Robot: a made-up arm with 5 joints.
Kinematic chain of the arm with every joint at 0, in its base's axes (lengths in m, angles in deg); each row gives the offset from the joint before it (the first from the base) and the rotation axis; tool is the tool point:
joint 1: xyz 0 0 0.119 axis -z
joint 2: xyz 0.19 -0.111 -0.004 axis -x
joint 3: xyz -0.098 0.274 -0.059 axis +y
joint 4: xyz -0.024 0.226 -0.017 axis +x
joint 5: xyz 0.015 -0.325 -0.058 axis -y
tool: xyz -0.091 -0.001 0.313
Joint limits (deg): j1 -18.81..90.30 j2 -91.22..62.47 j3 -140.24..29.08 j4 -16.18..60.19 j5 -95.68..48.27
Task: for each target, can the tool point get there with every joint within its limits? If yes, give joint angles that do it. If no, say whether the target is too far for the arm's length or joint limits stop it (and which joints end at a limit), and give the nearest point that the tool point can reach.
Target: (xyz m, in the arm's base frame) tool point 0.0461 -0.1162 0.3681
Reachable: yes | joints 69.84 -17.42 -23.68 -2.56 -42.86
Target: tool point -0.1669 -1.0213 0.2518
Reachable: no: joint limits stop it (at a limit: joint 2, joint 4, joint 5) | nearest point -0.0873 -0.5340 0.4475 | short by 0.531 m
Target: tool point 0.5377 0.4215 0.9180
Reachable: no: joint limits stop it (at a limit: joint 1, joint 2, joint 4, joint 5) | nearest point 0.4014 0.2887 0.4571 | short by 0.499 m
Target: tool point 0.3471 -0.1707 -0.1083
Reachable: yes | joints 9.52 48.64 1.24 26.91 -78.81
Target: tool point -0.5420 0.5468 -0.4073
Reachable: no: joint limits stop it (at a limit: joint 1, joint 2, joint 4, joint 5) | nearest point -0.2744 0.2070 -0.2712 | short by 0.453 m
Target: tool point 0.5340 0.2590 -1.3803
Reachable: no: too far | nearest point 0.2624 0.0452 -0.4471 | short by 0.995 m
